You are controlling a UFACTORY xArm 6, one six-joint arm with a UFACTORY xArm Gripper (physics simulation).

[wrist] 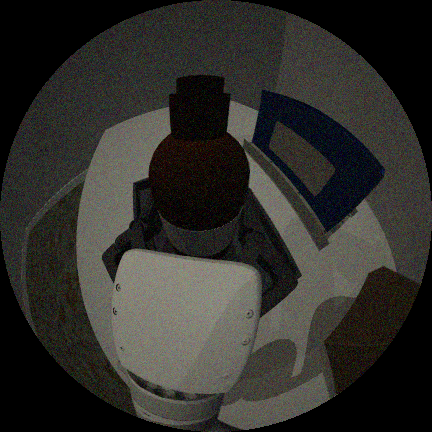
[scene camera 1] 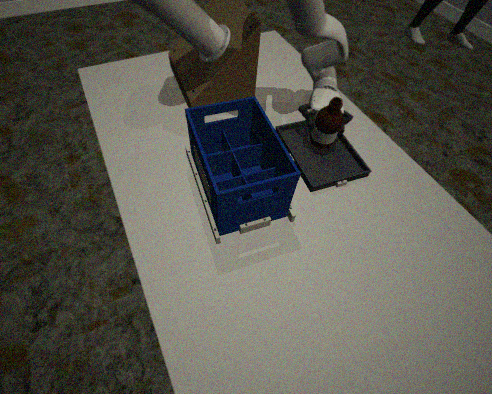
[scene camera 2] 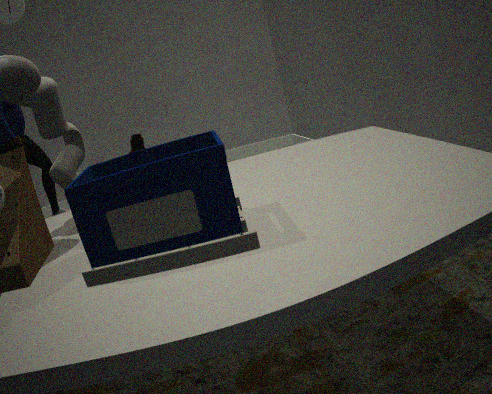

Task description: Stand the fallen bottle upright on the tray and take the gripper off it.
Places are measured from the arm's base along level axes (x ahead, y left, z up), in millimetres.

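Pixels of known places: gripper, fingertip midpoint: (scene camera 1: 326, 130); arm's base, origin of the base link: (scene camera 1: 215, 44).
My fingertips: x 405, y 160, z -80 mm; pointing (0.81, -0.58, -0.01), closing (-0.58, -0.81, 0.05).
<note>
For each thing: its top centre in the pictures, then the offset to it from my fingertips.
- brown bottle, middle of its top: (wrist: 196, 74) (scene camera 2: 132, 135) (scene camera 1: 337, 97) dx -8, dy +6, dz +104 mm
- dark tray, middle of its top: (wrist: 201, 222) (scene camera 1: 321, 147) dx +5, dy +0, dz -62 mm
- blue divided crate, middle of its top: (scene camera 2: 143, 156) (scene camera 1: 238, 138) (wrist: 334, 122) dx +6, dy -285, dz +87 mm
The brown bottle (scene camera 1: 329, 121) (scene camera 2: 137, 143) (wrist: 199, 175) with a pale label stands roughly upright over the rear part of the dark tray (scene camera 1: 327, 170) (wrist: 261, 222). Its base is at the tray surface or very close above it; a small gap cannot be ruled out. My gripper (scene camera 1: 326, 131) (wrist: 201, 194) is shut on the bottle around its label, reaching in low from the back. The fingertips are largely hidden behind the bottle in the wrist view. In scene camera 2 the bottle's neck shows above the crate, which hides the tray, the gripper and the bottle's lower part.
A blue divided crate (scene camera 1: 256, 205) (scene camera 2: 220, 195) (wrist: 345, 165) stands close beside the tray, with pale rails at its base. A brown box (scene camera 1: 240, 65) (scene camera 2: 37, 235) (wrist: 375, 315) stands behind the crate. Another pale arm part (scene camera 1: 185, 25) reaches over that box.
</note>
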